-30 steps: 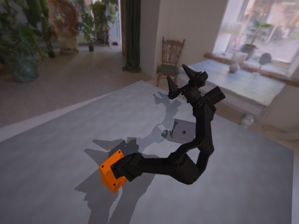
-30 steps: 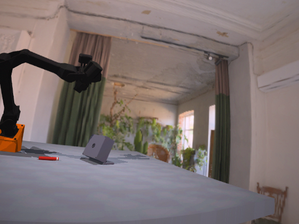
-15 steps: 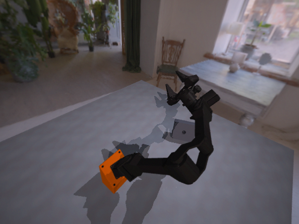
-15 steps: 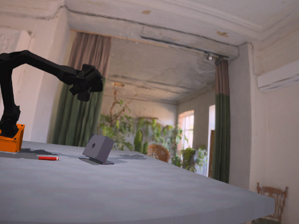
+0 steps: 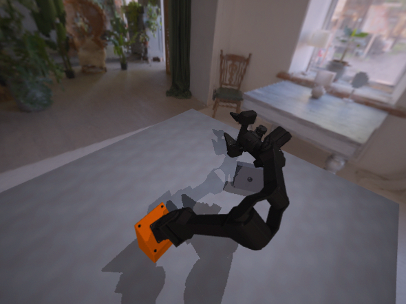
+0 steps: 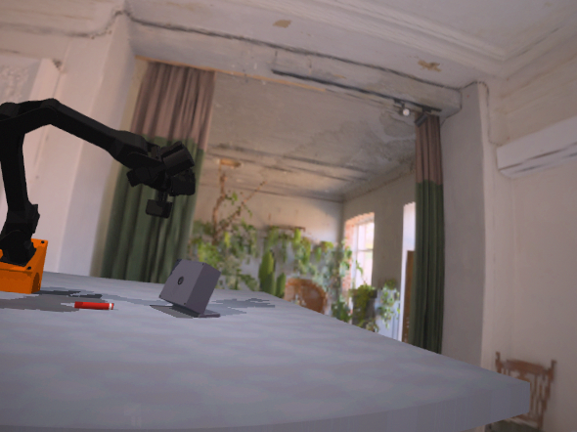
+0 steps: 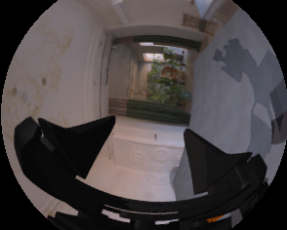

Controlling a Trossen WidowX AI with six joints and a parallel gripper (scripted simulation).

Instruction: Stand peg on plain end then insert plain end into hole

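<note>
Right now my gripper tip is 110 mm past the red peg, 170 mm to the left of it and 320 mm above it. Also, from my gripper tip: grey sloped panel 80 mm ahead, 110 mm to the right, 260 mm below.
</note>
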